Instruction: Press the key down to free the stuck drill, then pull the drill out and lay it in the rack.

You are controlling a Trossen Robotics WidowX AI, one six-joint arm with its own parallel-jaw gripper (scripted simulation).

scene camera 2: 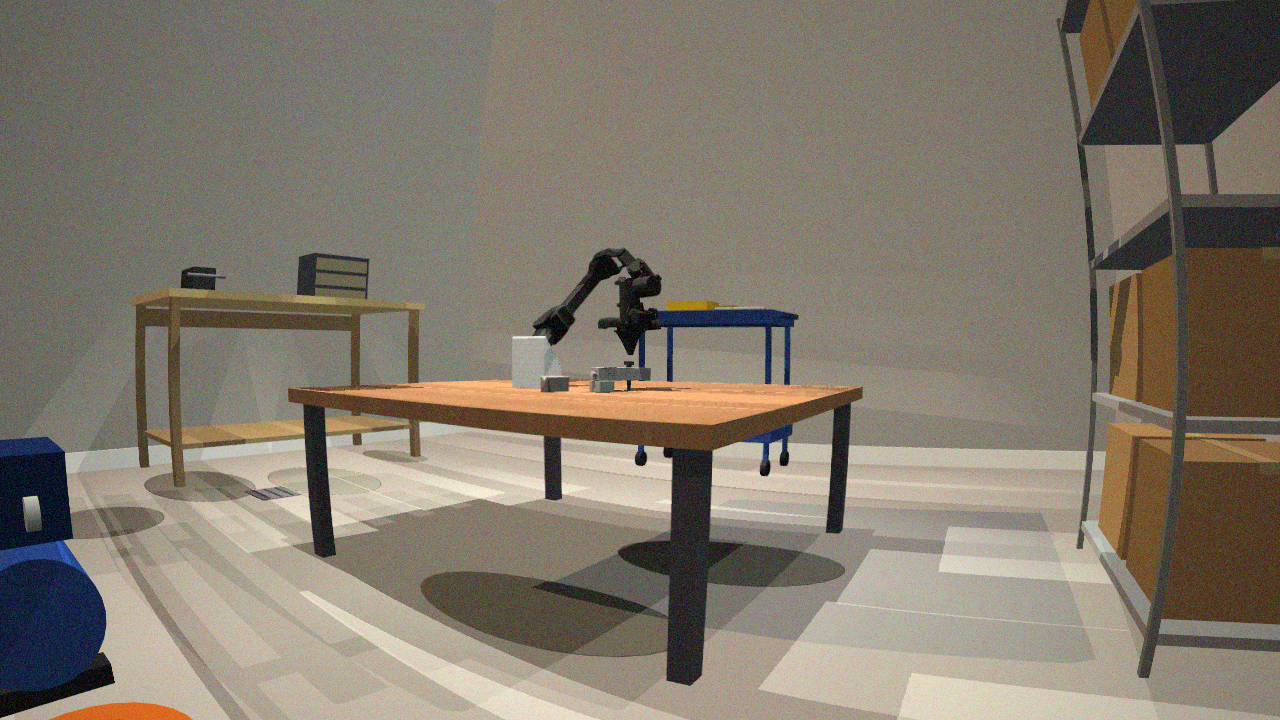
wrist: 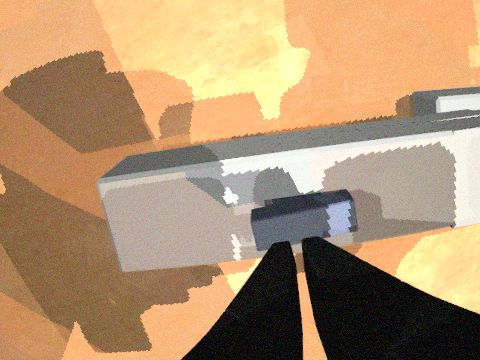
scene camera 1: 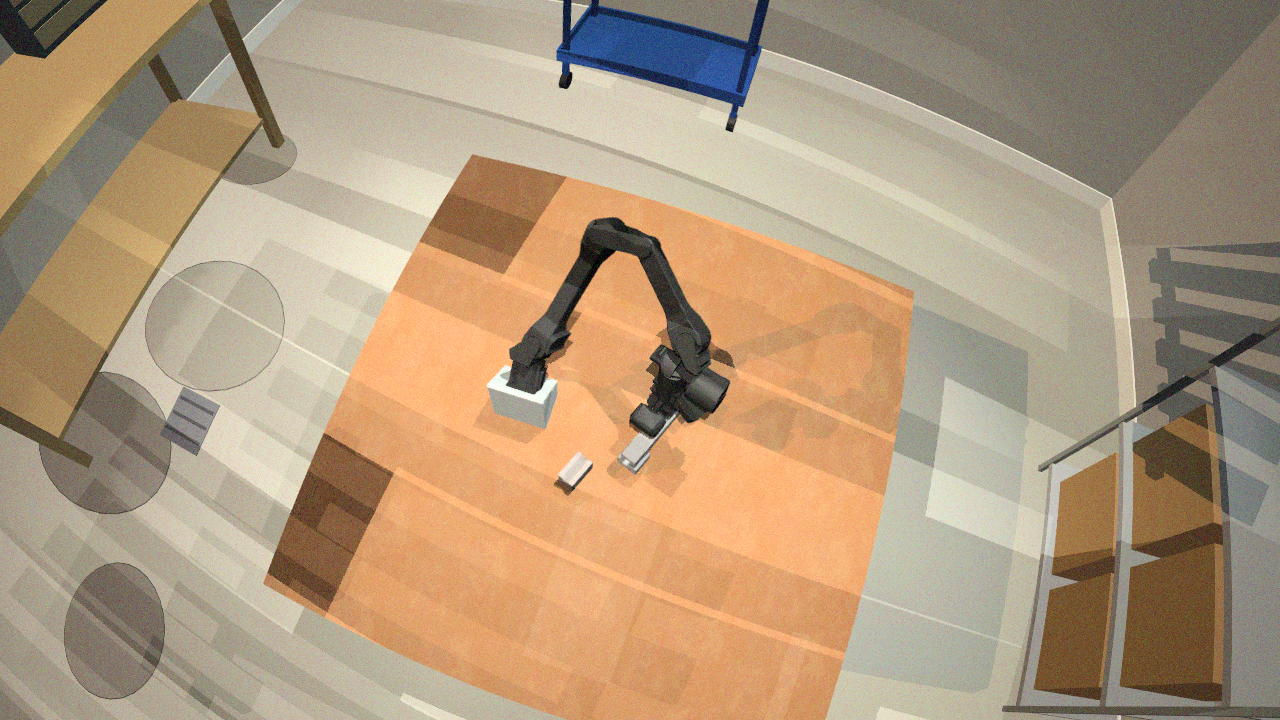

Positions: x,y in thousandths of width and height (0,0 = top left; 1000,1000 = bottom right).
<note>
My gripper (scene camera 1: 521,570) is shut and holds nothing. I also see a dark key (wrist: 607,607) and a grey housing (scene camera 2: 472,530).
My gripper shows as well in scene camera 2 (scene camera 2: 493,494) and in the wrist view (wrist: 620,712). The grey housing shows as well in the wrist view (wrist: 399,574) and in scene camera 1 (scene camera 1: 498,627).
</note>
